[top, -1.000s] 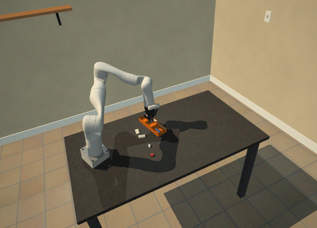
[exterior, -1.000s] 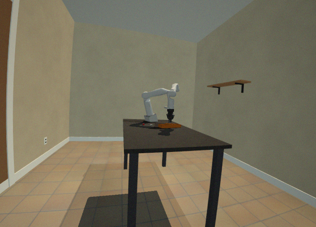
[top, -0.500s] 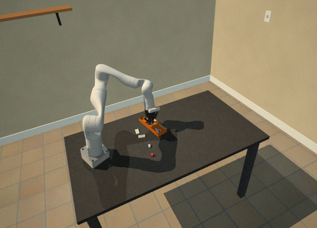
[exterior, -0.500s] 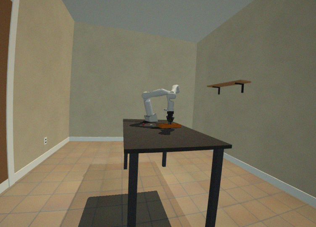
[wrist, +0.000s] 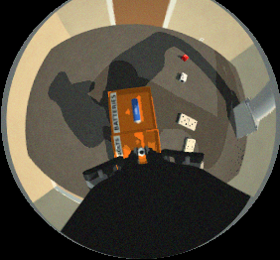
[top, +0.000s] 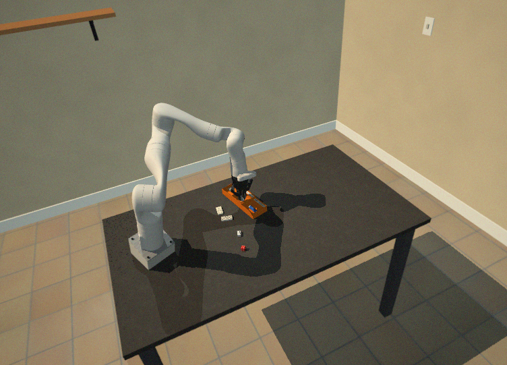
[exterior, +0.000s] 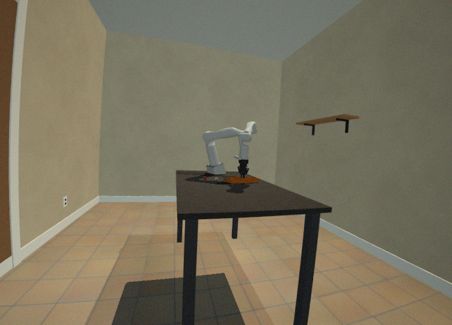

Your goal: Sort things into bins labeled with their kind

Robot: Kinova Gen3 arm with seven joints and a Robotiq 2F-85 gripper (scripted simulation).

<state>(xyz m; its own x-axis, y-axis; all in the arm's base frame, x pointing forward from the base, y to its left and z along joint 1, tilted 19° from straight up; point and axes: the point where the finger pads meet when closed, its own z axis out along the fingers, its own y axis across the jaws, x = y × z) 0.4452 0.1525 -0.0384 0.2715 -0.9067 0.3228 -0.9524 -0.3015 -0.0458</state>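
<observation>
Right now the grey nut is 20 mm below my hand. From my hand the other things lie so: blue cylinder: 80 mm to the right, 20 mm below, 20 mm ahead; then red die: 280 mm to the right, 100 mm behind, 30 mm below.
</observation>
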